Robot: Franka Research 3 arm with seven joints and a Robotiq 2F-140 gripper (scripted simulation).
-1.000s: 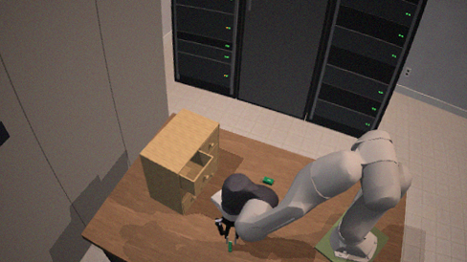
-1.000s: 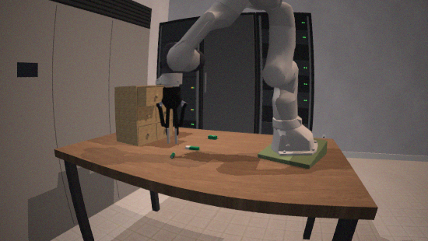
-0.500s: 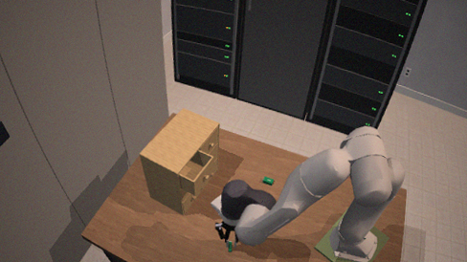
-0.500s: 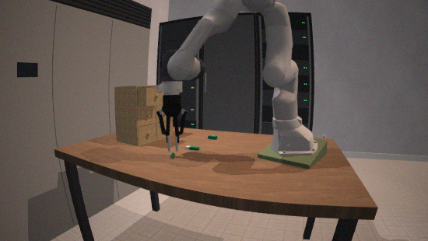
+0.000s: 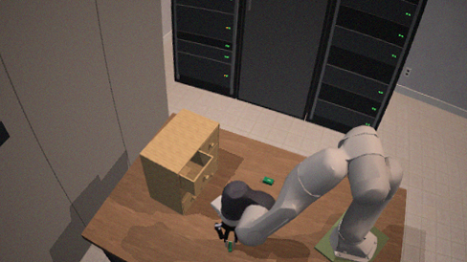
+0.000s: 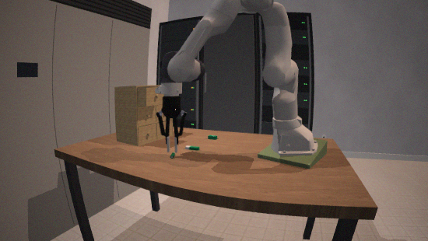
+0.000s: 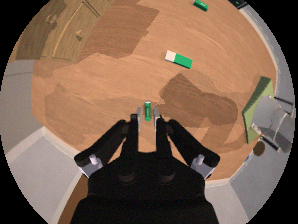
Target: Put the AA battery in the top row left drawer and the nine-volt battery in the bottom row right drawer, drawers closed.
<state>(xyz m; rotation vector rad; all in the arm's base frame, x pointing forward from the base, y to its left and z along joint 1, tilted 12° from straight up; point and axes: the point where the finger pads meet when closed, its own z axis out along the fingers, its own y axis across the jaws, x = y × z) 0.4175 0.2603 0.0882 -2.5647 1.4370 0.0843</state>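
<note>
My hand is 50 mm above the AA battery. The rest, counted from my hand: white-and-green cylinder: 10 mm ahead, 150 mm to the right, 50 mm below; nine-volt battery: 50 mm ahead, 390 mm to the right, 50 mm below.
</note>
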